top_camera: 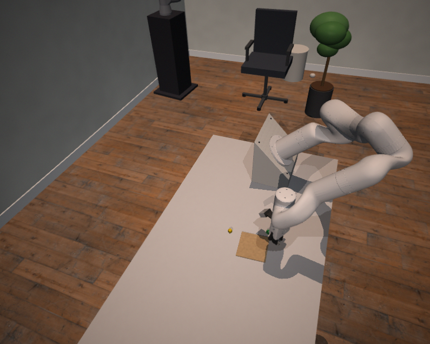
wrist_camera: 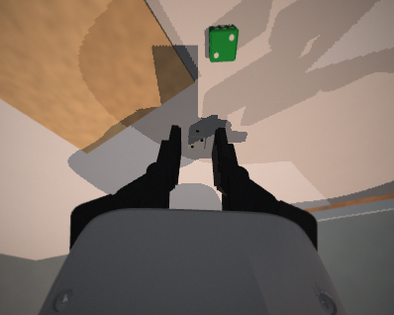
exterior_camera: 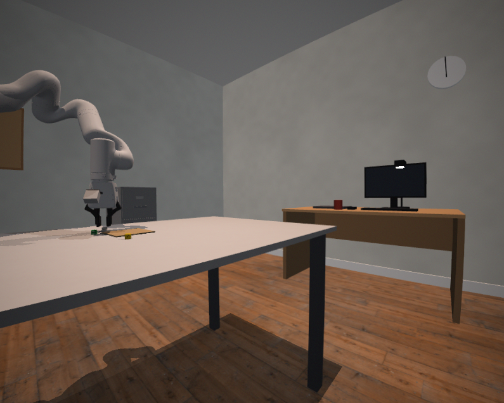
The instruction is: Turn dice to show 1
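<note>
Right now the white die is 10 mm to the left of my hand and 30 mm below it. From my hand the other things lie so: mat (70 mm ahead, 90 mm to the right, 40 mm below); yellow die (40 mm ahead, 230 mm to the right, 30 mm below); green die (40 mm behind, 60 mm to the right, 30 mm below).
</note>
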